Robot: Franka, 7 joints.
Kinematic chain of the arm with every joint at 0, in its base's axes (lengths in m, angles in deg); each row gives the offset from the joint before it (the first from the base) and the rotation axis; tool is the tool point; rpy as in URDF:
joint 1: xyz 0 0 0.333 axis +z
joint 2: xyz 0 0 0 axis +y
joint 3: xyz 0 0 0.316 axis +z
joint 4: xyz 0.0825 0 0 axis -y
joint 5: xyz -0.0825 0 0.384 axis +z
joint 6: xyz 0 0 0 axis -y
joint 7: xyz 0.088 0 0 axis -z
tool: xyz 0 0 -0.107 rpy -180 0 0
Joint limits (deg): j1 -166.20..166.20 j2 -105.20..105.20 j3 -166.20..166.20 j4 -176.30..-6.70 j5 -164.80..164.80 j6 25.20..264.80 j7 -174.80..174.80
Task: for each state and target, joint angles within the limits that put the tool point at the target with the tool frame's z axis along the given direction. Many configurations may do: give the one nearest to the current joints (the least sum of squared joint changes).
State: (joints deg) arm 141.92 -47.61 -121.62 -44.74 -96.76 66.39 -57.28
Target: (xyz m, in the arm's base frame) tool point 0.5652 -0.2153 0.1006 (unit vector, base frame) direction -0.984 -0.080 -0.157
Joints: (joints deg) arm 138.78 -83.52 -125.64 -53.37 -62.70 32.45 -57.28
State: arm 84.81 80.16 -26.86 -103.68 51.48 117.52 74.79
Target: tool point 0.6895 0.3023 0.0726 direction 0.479 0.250 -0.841
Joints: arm 50.38 77.35 -35.71 -67.10 80.36 157.79 74.79
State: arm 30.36 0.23 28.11 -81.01 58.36 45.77 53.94
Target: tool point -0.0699 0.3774 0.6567 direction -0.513 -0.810 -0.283
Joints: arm 41.92 -11.96 36.70 -99.59 56.90 25.93 53.94
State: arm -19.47 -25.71 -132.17 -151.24 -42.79 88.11 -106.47
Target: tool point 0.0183 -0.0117 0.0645 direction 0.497 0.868 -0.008
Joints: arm -14.09 -59.15 -157.14 -169.19 -57.57 98.01 -106.47
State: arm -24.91 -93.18 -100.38 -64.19 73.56 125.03 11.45
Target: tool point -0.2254 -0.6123 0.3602 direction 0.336 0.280 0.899
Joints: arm 16.55 -100.85 -90.39 -83.58 56.16 76.10 11.45
